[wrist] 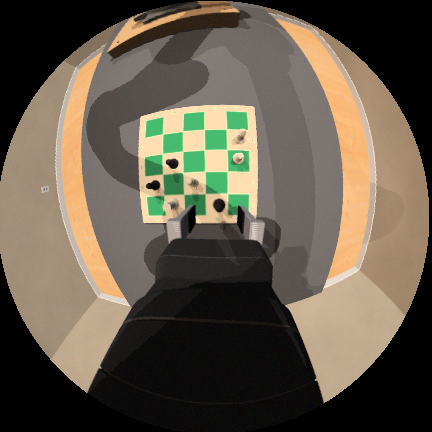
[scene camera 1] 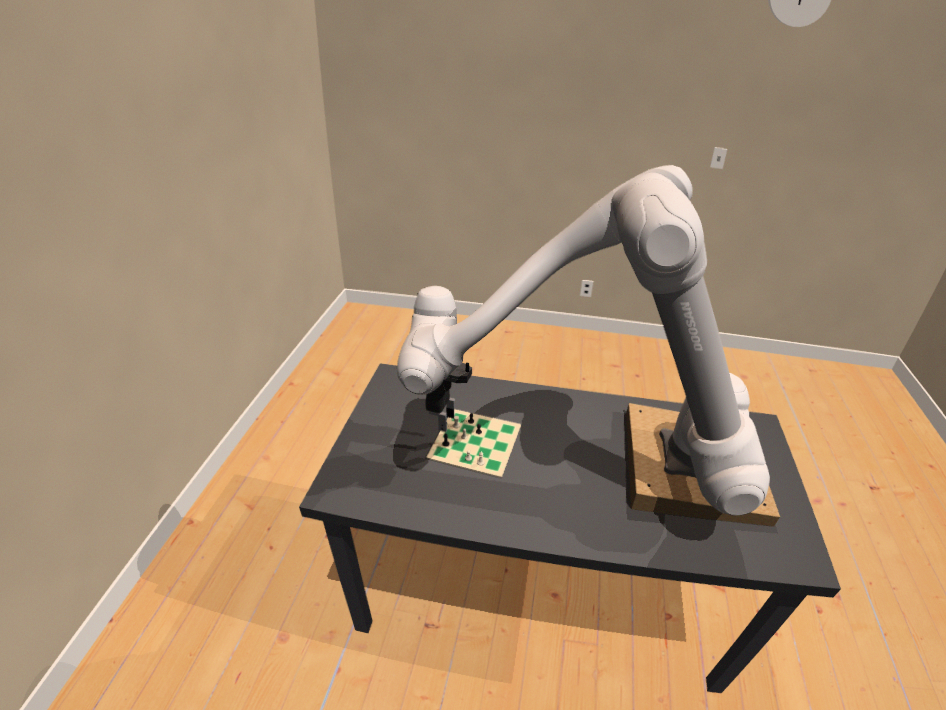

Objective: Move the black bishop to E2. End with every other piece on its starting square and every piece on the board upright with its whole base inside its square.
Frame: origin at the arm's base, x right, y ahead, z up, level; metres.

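Seen in the pictures: gripper, fingertip midpoint: (wrist: pixel 216 213) (scene camera 1: pixel 446 423).
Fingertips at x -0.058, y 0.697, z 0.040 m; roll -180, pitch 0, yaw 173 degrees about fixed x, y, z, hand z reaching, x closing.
Note:
Offsets run from my fingertips to a thing's middle. "*": to the spot under its first point. Level surfaces: height alone.
The green-and-cream chessboard {dx +0.031, dy -0.077, dz -0.081 m} (scene camera 1: pixel 501 437) (wrist: pixel 141 145) lies on the table. A black piece {dx -0.003, dy +0.003, dz -0.056 m} (scene camera 1: pixel 446 440) (wrist: pixel 219 205) stands on D1, a second black piece {dx +0.067, dy -0.079, dz -0.062 m} (scene camera 1: pixel 479 429) (wrist: pixel 172 163) on B3 and a third {dx +0.108, dy -0.047, dz -0.062 m} (scene camera 1: pixel 471 418) (wrist: pixel 153 185) on A2; I cannot tell which is the bishop. E2 {* dx -0.044, dy -0.031, dz -0.078 m} (wrist: pixel 240 182) is empty. White pieces stand on E3 {dx -0.044, dy -0.073, dz -0.062 m} (wrist: pixel 238 158), E4 {dx -0.052, dy -0.109, dz -0.056 m} (wrist: pixel 240 136), C2 {dx +0.037, dy -0.042, dz -0.062 m} (wrist: pixel 193 182) and B1 {dx +0.079, dy -0.008, dz -0.061 m} (wrist: pixel 171 204). My gripper (scene camera 1: pixel 447 416) (wrist: pixel 216 213) is open and empty, above the row 1 edge; the D1 piece shows between its fingers in the wrist view.
The dark table {dz -0.084 m} (scene camera 1: pixel 427 512) (wrist: pixel 285 165) carries the board near its left end. The arm's wooden base block (scene camera 1: pixel 638 489) (wrist: pixel 200 21) is at the right end in the scene view and at the top of the wrist view. The arm's shadow falls across part of the board.

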